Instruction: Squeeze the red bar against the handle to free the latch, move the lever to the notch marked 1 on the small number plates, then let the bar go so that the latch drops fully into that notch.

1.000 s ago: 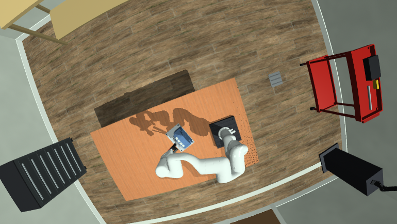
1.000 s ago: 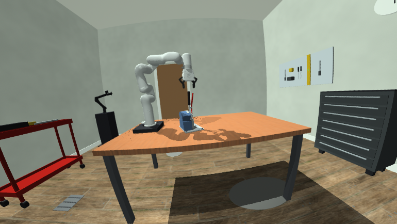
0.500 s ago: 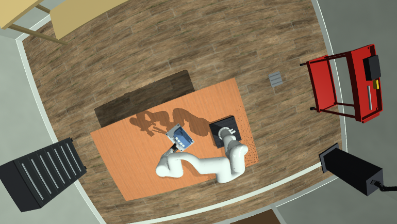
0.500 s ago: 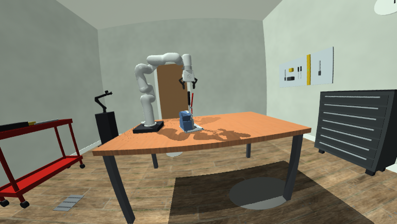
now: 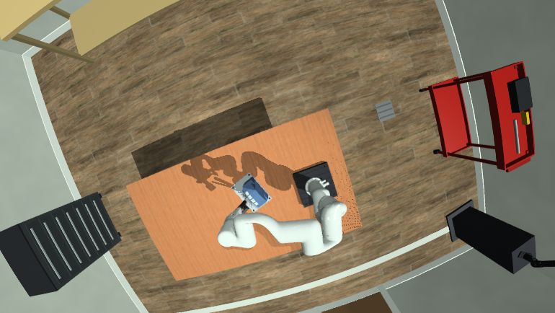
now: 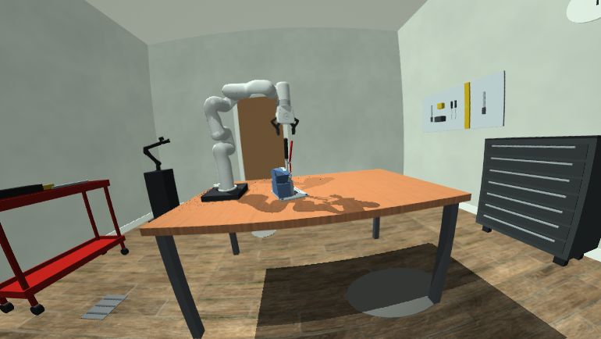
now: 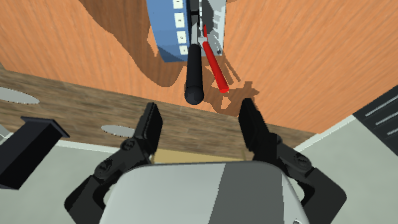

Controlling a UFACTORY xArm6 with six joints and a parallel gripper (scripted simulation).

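The red bar is 170 mm below my hand, 20 mm to the left of it and 10 mm ahead of it.
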